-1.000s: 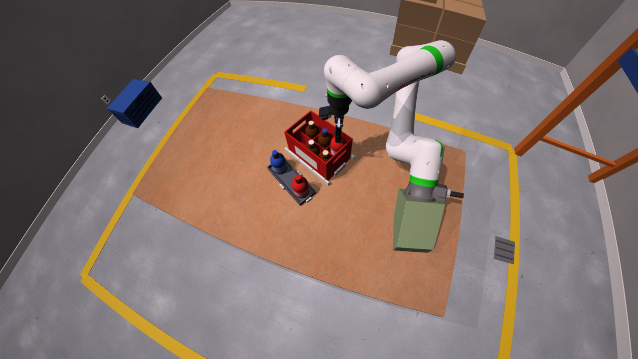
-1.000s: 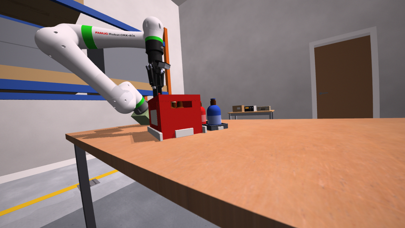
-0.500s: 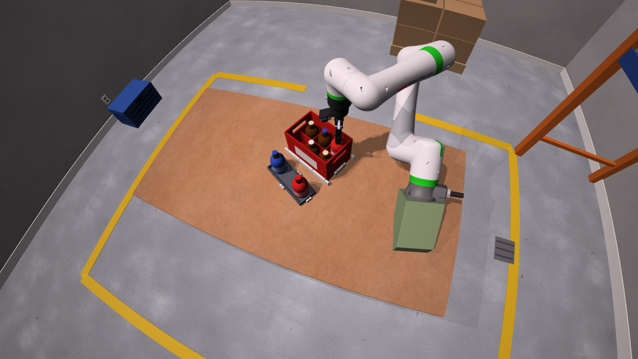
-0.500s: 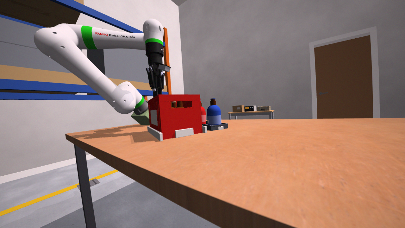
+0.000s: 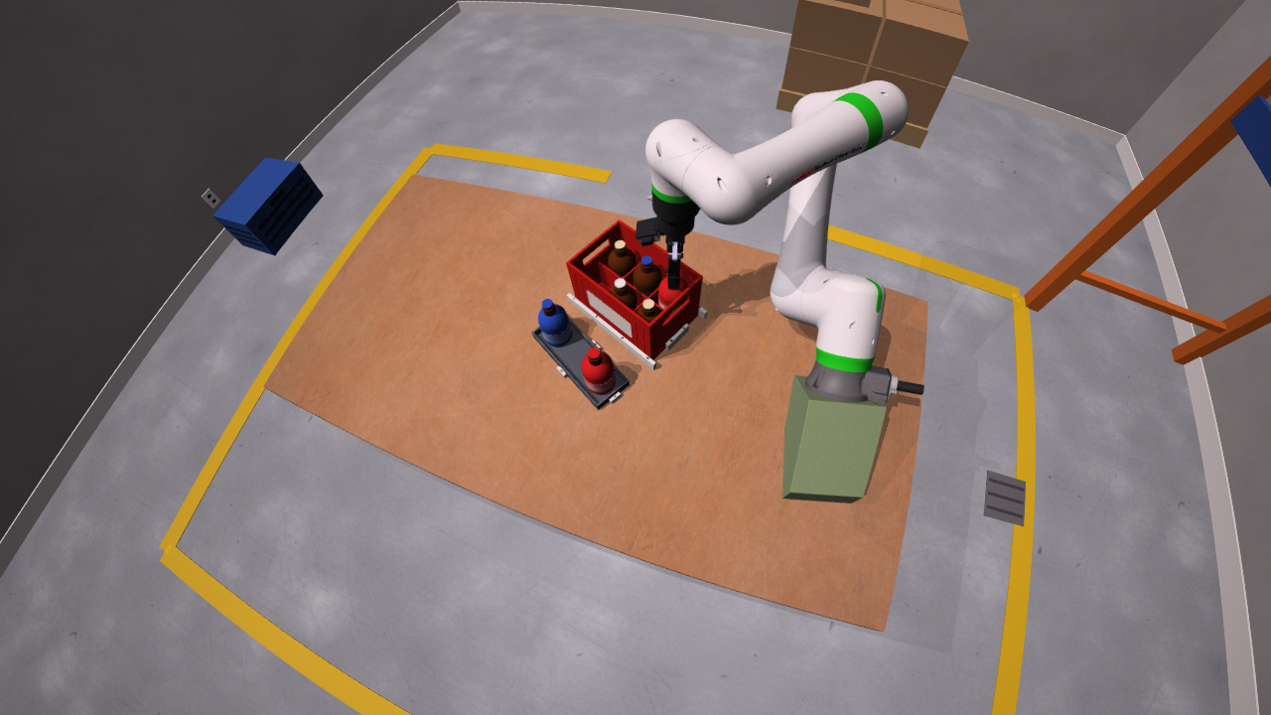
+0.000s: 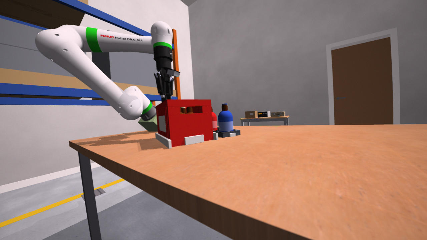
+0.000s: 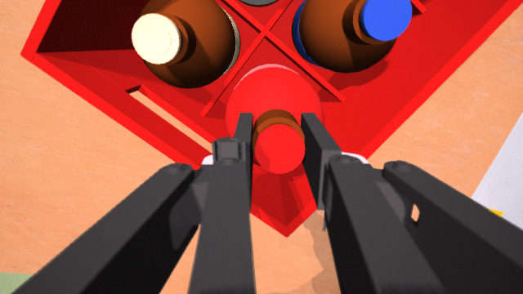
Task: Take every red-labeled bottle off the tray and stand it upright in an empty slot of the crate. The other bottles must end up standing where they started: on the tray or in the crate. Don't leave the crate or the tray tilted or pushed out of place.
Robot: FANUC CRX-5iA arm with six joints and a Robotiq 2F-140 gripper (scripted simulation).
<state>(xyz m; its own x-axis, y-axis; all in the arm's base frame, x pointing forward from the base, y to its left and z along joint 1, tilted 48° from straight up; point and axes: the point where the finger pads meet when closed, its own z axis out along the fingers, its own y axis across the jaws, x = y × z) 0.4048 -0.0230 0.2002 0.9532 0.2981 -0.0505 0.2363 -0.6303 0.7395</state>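
Right now my hand is 100 mm short of the red crate and 110 mm above it. Also, from my hand: grey tray 190 mm ahead, 190 mm to the left, 180 mm below; then blue-labeled bottle 270 mm ahead, 140 mm to the left, 110 mm below.
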